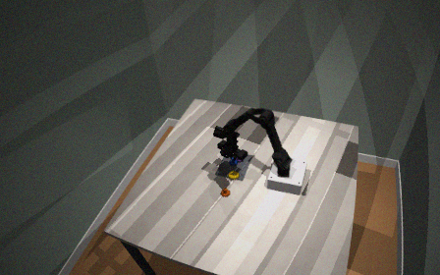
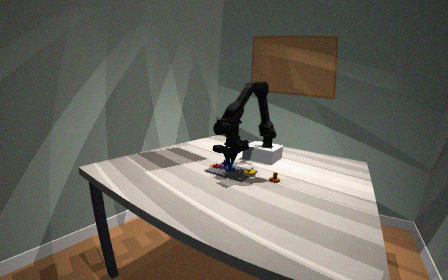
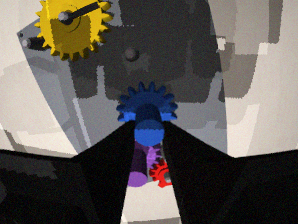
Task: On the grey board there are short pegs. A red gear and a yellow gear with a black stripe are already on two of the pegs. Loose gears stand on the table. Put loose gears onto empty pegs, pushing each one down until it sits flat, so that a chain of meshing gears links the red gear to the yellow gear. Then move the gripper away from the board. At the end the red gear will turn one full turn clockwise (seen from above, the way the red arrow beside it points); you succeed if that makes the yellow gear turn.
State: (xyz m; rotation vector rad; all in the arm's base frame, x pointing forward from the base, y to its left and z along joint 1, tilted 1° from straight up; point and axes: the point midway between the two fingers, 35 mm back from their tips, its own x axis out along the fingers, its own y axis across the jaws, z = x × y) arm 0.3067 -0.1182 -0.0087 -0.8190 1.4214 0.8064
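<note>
Right now my gripper tip is 1 cm above the blue gear. From my gripper tip the other things lie so: orange gear 23 cm to the left, 2 cm below, 1 cm ahead; then red gear 8 cm to the right, 2 cm below, 2 cm behind; then purple gear 4 cm to the right, 3 cm behind, 2 cm below.
</note>
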